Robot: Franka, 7 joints.
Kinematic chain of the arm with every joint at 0, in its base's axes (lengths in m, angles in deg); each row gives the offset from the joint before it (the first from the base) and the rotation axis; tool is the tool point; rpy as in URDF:
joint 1: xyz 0 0 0.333 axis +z
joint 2: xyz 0 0 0 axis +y
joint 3: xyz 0 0 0.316 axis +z
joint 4: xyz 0.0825 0 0 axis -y
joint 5: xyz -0.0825 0 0.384 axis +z
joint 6: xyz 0 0 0 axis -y
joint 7: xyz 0.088 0 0 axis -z
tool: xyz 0 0 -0.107 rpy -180 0 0
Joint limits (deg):
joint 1: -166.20..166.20
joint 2: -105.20..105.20
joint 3: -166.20..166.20
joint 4: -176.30..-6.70
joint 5: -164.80..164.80
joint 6: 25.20..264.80
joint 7: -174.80..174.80
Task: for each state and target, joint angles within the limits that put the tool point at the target. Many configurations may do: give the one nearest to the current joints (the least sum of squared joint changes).
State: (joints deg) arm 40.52 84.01 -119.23 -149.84 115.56 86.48 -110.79
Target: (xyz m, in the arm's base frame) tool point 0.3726 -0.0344 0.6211
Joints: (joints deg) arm 70.02 102.90 -142.85 -144.32 117.73 80.66 -110.79
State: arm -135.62 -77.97 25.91 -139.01 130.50 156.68 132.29
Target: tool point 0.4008 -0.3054 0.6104
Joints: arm -135.67 -83.40 62.78 -121.73 130.65 145.78 132.29
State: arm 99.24 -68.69 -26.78 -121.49 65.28 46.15 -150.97
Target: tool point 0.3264 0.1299 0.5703
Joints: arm 99.59 -57.12 -70.91 -128.80 56.31 59.59 -150.97
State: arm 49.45 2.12 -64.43 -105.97 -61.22 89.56 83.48
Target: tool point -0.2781 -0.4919 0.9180
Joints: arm 11.94 -29.40 -85.83 -48.81 -73.29 109.15 83.48
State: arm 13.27 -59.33 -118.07 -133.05 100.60 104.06 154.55
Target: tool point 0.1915 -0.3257 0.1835
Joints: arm 26.47 -64.04 -119.09 -153.42 97.86 107.01 154.55
